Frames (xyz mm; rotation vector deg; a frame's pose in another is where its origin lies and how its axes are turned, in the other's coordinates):
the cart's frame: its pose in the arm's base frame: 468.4 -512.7 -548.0 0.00 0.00 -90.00
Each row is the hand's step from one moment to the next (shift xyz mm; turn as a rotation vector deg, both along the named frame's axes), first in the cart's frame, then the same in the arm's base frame.
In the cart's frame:
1: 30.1 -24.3 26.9 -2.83 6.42 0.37
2: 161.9 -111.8 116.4 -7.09 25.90 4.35
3: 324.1 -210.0 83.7 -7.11 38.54 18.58
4: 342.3 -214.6 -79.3 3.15 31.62 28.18
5: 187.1 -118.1 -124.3 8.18 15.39 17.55
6: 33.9 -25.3 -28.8 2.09 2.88 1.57
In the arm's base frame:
1: -24.3 -30.1 26.9 6.42 2.83 0.37
2: -111.8 -161.9 116.4 25.90 7.09 4.35
3: -210.0 -324.1 83.7 38.54 7.11 18.58
4: -214.6 -342.3 -79.3 31.62 -3.15 28.18
5: -118.1 -187.1 -124.3 15.39 -8.18 17.55
6: -25.3 -33.9 -28.8 2.88 -2.09 1.57

